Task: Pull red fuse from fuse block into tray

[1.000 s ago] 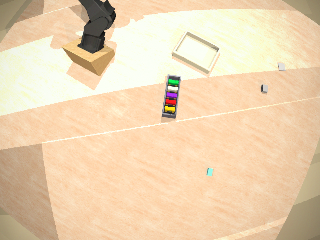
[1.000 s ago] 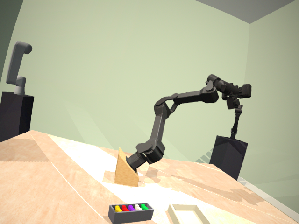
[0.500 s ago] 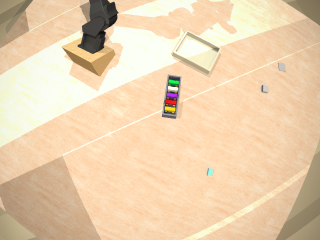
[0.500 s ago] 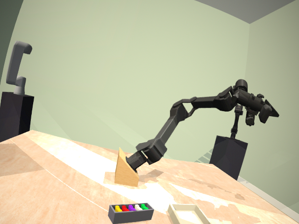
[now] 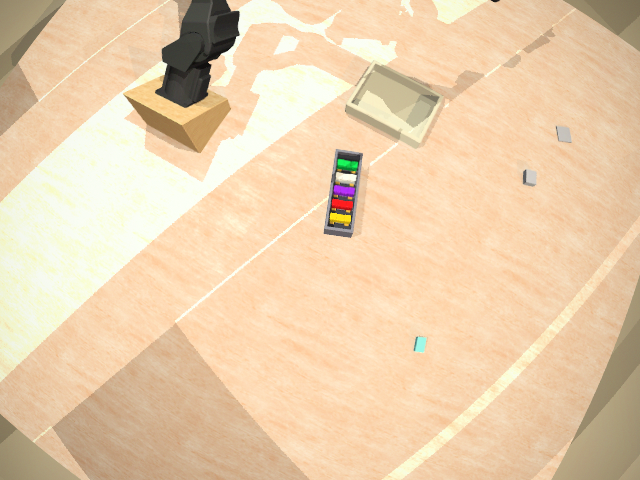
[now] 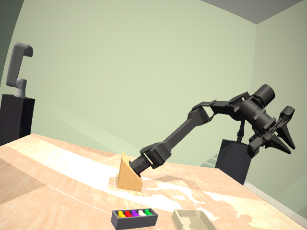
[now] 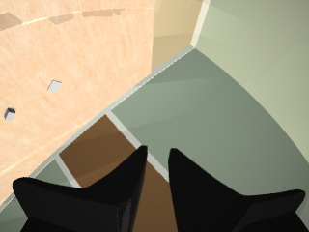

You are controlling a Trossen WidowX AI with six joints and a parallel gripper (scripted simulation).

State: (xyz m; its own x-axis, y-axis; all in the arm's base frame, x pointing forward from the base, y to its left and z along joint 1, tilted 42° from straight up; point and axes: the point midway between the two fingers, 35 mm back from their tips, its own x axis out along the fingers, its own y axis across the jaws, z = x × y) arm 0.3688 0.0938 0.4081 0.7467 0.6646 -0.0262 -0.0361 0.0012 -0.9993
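Right now the red fuse is 38 cm to the right of my gripper tip, 27 cm below it and 10 cm behind it. The rest, counted from my gripper tip: white fuse (35 cm to the right, 27 cm below, 11 cm behind); green fuse (33 cm to the right, 27 cm below, 12 cm behind); cream tray (29 cm below, 19 cm to the right, 11 cm behind).
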